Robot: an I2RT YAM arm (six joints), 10 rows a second.
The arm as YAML. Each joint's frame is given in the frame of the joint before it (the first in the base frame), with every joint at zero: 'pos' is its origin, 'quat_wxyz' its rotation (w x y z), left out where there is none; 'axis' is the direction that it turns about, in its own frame. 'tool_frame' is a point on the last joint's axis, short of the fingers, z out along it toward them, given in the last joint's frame.
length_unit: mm
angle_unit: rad
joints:
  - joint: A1
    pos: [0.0, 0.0, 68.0]
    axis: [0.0, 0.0, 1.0]
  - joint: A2
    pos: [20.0, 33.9, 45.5]
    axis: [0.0, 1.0, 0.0]
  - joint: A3
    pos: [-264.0, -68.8, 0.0]
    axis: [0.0, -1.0, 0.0]
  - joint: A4
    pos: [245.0, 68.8, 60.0]
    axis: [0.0, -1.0, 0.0]
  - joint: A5
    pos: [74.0, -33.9, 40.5]
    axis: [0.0, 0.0, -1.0]
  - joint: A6
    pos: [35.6, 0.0, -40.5]
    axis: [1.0, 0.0, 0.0]
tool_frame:
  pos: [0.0, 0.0, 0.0]
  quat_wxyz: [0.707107, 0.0, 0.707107, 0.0]
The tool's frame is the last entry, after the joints.
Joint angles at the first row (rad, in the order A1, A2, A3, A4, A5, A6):
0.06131 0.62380 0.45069 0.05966 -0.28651 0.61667
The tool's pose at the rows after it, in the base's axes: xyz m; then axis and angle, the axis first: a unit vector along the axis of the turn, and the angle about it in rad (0 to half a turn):
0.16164 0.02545 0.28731 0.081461 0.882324 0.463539 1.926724
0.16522 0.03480 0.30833 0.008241 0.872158 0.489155 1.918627
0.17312 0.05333 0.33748 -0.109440 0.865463 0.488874 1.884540
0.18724 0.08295 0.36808 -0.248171 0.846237 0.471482 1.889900
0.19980 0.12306 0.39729 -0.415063 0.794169 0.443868 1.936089
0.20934 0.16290 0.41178 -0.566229 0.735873 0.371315 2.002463
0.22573 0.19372 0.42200 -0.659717 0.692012 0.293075 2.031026
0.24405 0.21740 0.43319 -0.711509 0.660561 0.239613 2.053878
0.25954 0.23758 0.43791 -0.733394 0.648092 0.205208 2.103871
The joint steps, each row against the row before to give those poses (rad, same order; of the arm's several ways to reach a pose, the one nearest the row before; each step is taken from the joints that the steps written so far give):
0.00405 0.00142 0.03829 0.01194 -0.14341 0.03656
0.04252 0.04241 0.07278 0.01155 -0.06180 -0.04535
0.09380 0.08257 0.12155 -0.01150 -0.02447 -0.13923
0.12663 0.13459 0.17275 -0.06813 -0.01863 -0.18876
0.14006 0.15999 0.21592 -0.13855 -0.04856 -0.24820
0.11970 0.15815 0.21160 -0.21461 0.00699 -0.31119
0.06155 0.15241 0.19352 -0.15014 0.05536 -0.23585
0.02781 0.14044 0.19354 -0.11824 0.04144 -0.14549
0.02086 0.12597 0.17512 -0.11937 0.04118 -0.07616

